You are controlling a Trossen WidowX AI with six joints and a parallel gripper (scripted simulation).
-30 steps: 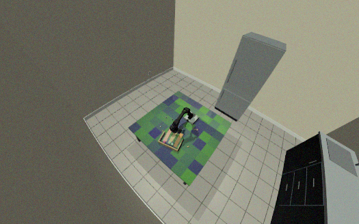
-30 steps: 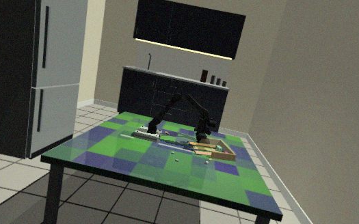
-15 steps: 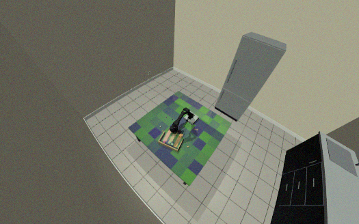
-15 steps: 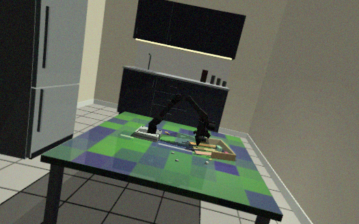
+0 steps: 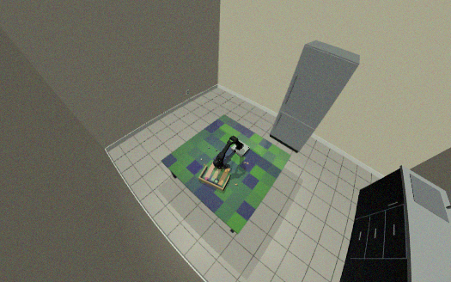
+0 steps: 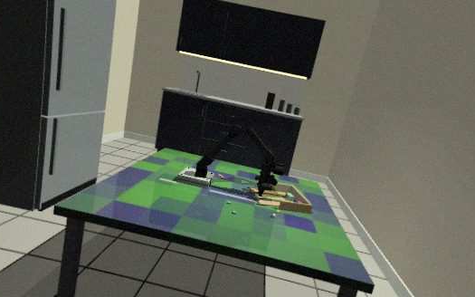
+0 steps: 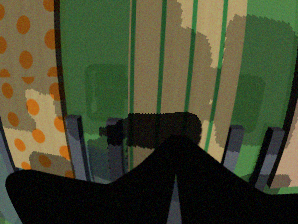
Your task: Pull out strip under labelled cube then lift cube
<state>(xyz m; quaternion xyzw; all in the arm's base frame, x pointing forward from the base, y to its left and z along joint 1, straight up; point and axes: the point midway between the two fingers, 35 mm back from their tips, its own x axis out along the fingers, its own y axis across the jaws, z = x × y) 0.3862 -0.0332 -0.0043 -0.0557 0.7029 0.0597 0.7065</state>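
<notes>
My gripper tip is now 70 mm short of the orange-dotted strip and 110 mm to the right of it.
</notes>
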